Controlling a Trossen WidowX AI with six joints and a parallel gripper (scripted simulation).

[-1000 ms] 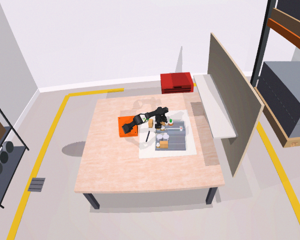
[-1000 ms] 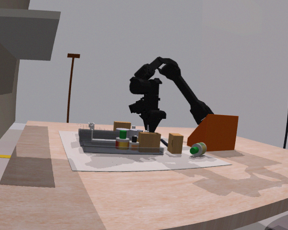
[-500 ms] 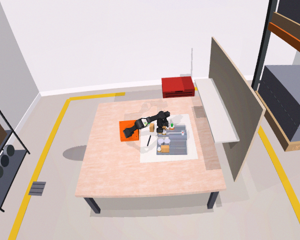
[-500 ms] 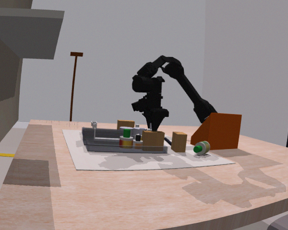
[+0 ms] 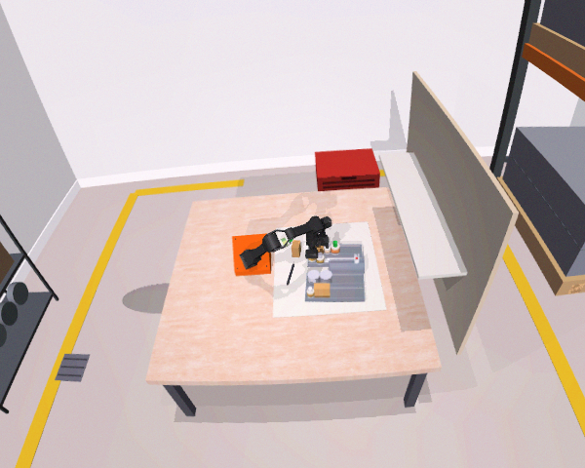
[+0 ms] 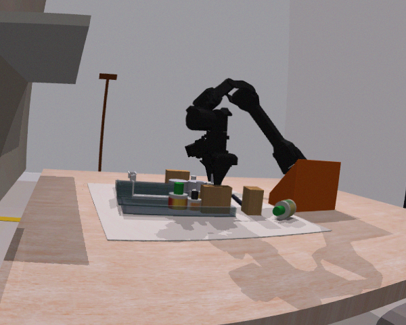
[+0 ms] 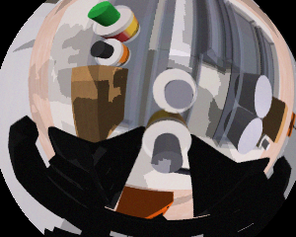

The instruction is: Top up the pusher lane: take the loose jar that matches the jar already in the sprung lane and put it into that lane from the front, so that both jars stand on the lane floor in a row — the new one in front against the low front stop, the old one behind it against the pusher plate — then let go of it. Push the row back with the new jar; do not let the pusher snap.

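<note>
Right now the black-lidded jar is 90 mm ahead of my gripper tip, 60 mm to the left of it and 20 mm below it. From my gripper tip the other things lie so: pusher plate 140 mm ahead, 60 mm to the right, 10 mm below; then sprung lane 140 mm ahead, 60 mm to the right, 40 mm below.
</note>
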